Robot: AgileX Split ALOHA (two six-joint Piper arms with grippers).
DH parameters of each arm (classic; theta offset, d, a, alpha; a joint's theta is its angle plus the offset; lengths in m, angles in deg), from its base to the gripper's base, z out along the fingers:
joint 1: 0 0.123 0 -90
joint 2: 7.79 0 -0.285 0
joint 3: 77.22 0 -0.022 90
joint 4: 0 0.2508 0 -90
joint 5: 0 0 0.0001 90
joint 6: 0 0.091 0 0
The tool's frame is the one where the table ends.
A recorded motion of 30 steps. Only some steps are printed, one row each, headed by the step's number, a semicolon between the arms.
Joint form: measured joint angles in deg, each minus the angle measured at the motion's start. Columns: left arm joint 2, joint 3, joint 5, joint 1, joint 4, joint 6; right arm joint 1, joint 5, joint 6, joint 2, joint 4, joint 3.
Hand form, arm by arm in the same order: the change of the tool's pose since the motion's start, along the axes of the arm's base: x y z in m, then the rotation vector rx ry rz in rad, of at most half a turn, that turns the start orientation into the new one. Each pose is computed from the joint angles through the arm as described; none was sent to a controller.
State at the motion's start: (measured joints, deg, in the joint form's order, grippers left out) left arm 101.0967 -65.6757 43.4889 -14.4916 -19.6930 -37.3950; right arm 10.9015 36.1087 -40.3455 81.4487 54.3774 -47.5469
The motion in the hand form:
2: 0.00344 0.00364 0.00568 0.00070 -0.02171 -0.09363; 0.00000 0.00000 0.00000 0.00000 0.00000 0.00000
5: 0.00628 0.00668 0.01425 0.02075 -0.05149 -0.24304; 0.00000 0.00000 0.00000 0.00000 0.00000 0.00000
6: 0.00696 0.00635 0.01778 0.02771 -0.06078 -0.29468; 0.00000 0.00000 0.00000 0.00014 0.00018 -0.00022
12: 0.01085 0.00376 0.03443 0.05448 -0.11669 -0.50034; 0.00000 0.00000 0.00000 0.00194 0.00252 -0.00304
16: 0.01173 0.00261 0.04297 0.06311 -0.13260 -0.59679; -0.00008 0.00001 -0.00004 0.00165 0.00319 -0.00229
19: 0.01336 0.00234 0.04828 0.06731 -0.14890 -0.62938; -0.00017 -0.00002 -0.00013 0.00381 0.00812 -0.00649
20: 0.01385 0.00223 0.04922 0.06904 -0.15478 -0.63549; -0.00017 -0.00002 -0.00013 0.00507 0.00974 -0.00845
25: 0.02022 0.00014 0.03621 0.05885 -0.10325 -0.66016; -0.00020 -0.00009 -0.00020 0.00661 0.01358 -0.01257
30: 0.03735 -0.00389 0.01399 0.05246 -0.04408 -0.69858; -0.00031 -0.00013 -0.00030 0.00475 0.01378 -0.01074
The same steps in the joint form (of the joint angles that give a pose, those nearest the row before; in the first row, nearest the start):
2: 0.07 -1.41 2.06 1.14 -1.65 7.24; 0.00 0.00 0.00 0.00 0.00 0.00
5: 0.07 -3.53 5.49 2.05 -2.19 16.57; 0.00 0.00 0.00 0.00 0.00 0.00
6: 0.07 -4.41 6.80 2.10 -2.19 19.36; 0.00 0.00 0.02 0.00 0.00 0.00
12: 0.07 -8.38 11.51 2.10 -2.19 30.42; 0.00 0.00 0.25 0.00 0.00 0.00
16: 0.11 -10.48 14.54 2.10 -2.15 35.25; 0.00 0.05 0.28 0.00 -0.05 0.00
19: 0.11 -11.69 15.50 2.16 -2.15 37.01; 0.00 0.10 0.75 0.00 -0.16 0.00
20: 0.11 -11.89 15.50 2.16 -2.15 37.40; 0.00 0.10 0.91 0.00 -0.16 0.00
25: 3.02 -13.14 17.21 2.16 -2.29 38.21; 0.00 0.10 1.33 0.00 -0.27 0.00
30: 8.88 -16.82 19.06 2.16 -2.10 39.69; 0.00 0.15 1.33 0.00 -0.41 0.00

